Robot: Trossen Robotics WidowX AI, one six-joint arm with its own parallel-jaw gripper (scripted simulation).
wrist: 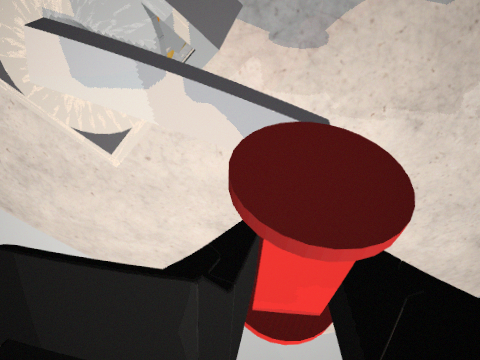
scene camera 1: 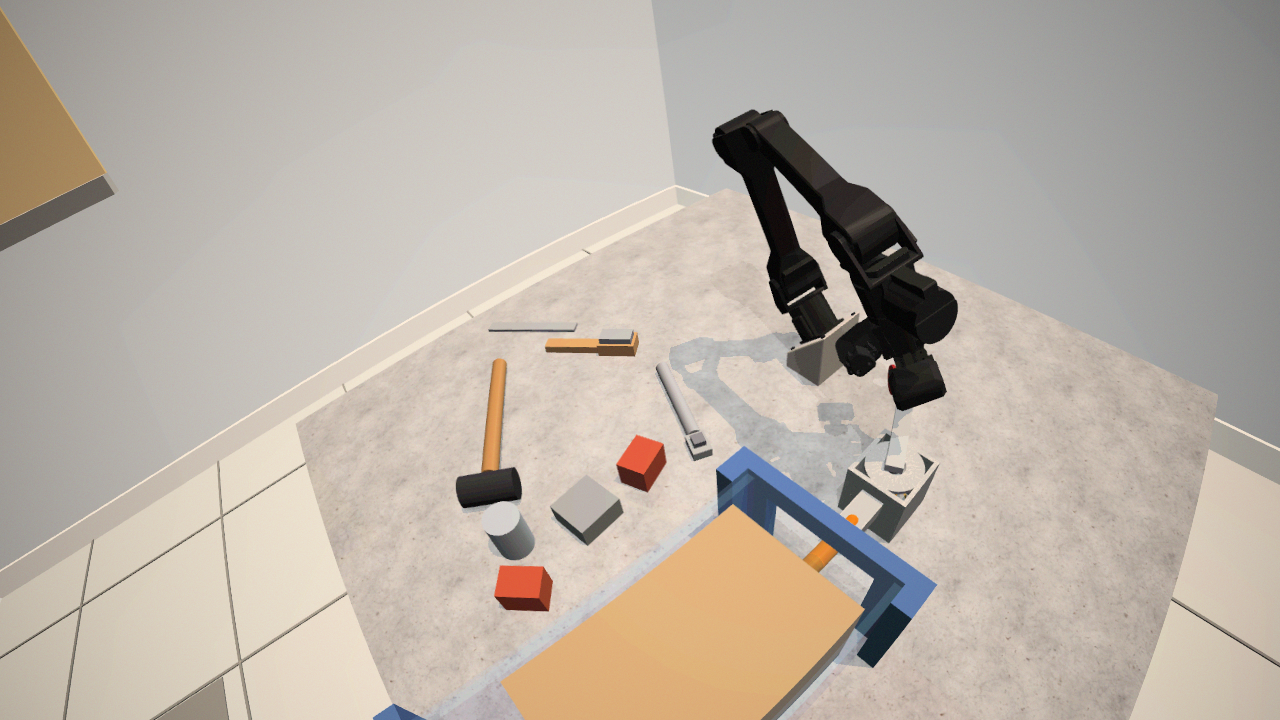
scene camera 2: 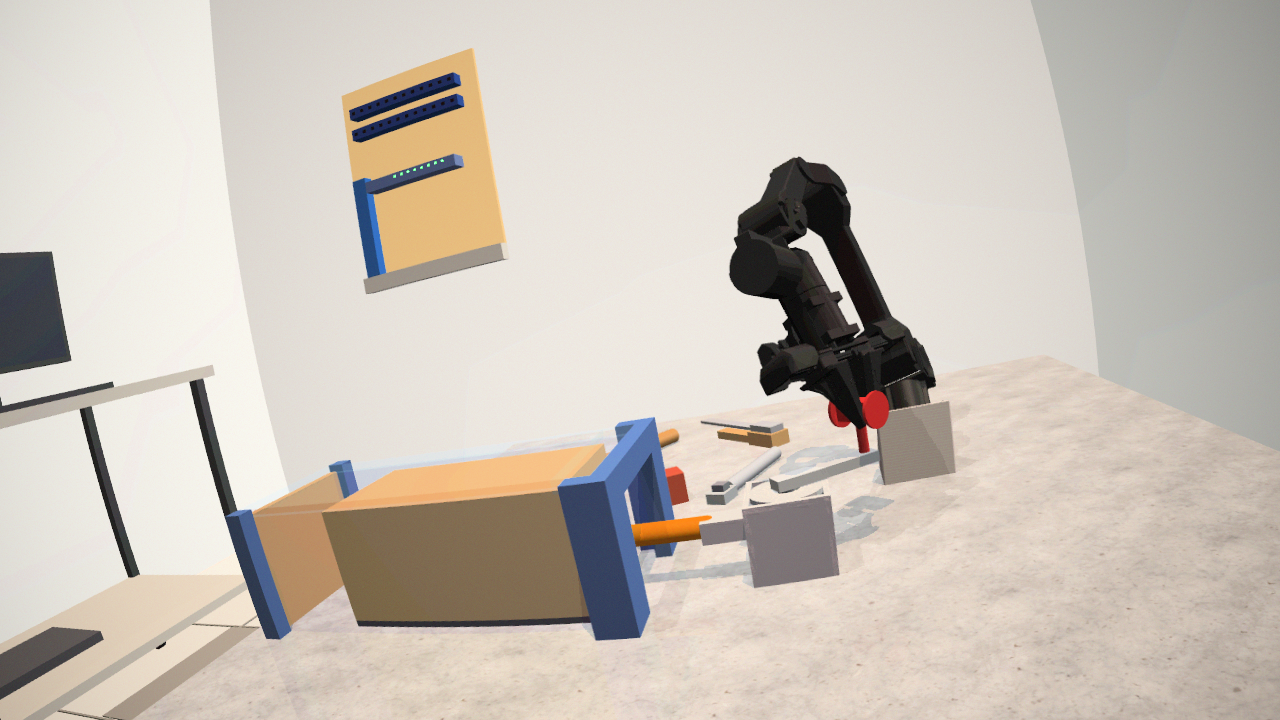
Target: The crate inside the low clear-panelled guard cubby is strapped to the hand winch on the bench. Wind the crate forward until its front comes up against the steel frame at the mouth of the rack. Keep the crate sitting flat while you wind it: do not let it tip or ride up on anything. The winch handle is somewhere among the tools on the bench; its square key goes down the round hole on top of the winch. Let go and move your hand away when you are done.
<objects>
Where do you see a flat grey strip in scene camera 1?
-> At 495, 326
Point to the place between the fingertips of the gripper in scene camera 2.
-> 870, 424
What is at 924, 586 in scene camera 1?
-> A blue steel frame.
</objects>
